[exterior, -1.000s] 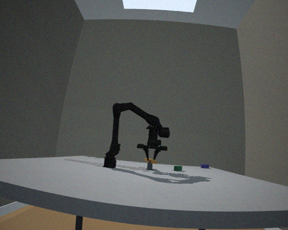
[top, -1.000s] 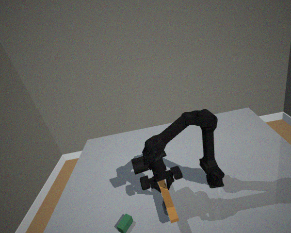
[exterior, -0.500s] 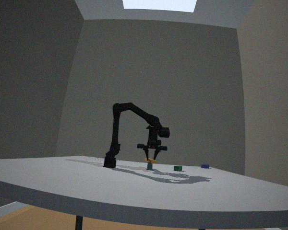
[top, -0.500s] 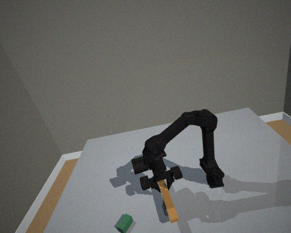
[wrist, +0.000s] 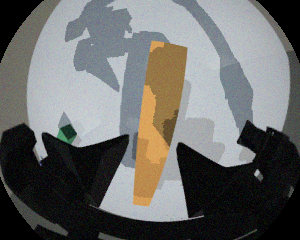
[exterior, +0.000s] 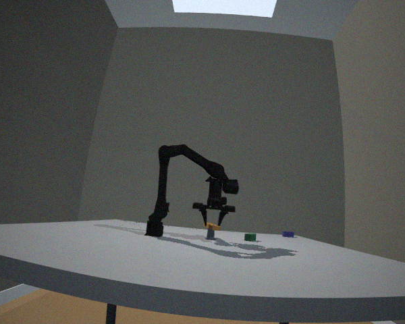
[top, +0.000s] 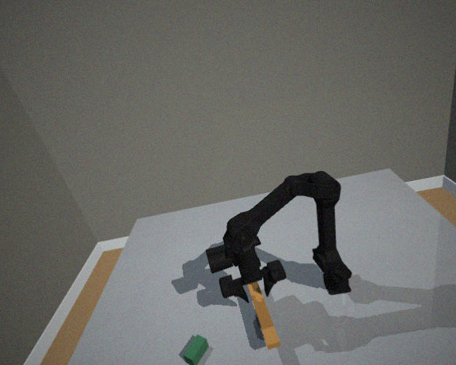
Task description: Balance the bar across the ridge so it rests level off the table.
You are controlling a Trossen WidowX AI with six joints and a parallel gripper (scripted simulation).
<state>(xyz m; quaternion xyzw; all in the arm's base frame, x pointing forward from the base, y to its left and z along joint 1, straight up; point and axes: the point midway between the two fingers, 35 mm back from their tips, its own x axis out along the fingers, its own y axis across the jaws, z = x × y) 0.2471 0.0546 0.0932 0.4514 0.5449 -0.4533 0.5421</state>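
The orange bar is 10 mm behind my gripper tip and 30 mm to the left of it. The rest, counted from my gripper tip: green block 190 mm ahead, 100 mm to the left, 40 mm below; purple block 490 mm ahead, 450 mm to the left, 40 mm below.
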